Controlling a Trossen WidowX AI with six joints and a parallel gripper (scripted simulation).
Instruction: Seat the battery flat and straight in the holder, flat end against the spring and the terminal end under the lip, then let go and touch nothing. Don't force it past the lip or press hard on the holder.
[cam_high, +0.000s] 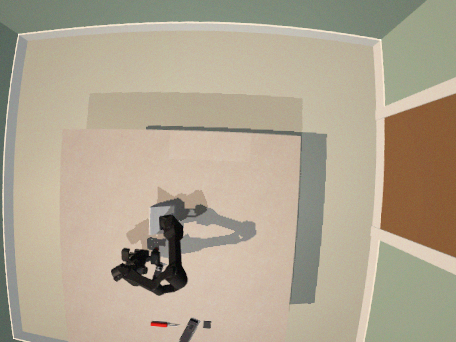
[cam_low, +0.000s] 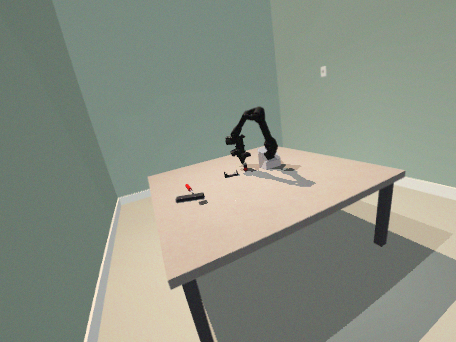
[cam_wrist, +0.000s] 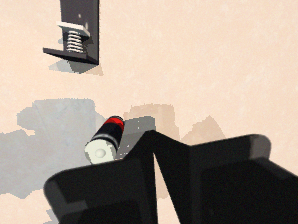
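My gripper tip is now 40 mm to the right of the battery and 10 mm above it. Round my gripper tip: red-handled screwdriver (450 mm ahead, 60 mm to the left, 30 mm below); small dark block (440 mm ahead, 290 mm to the left, 40 mm below); black bar (490 mm ahead, 190 mm to the left, 30 mm below).
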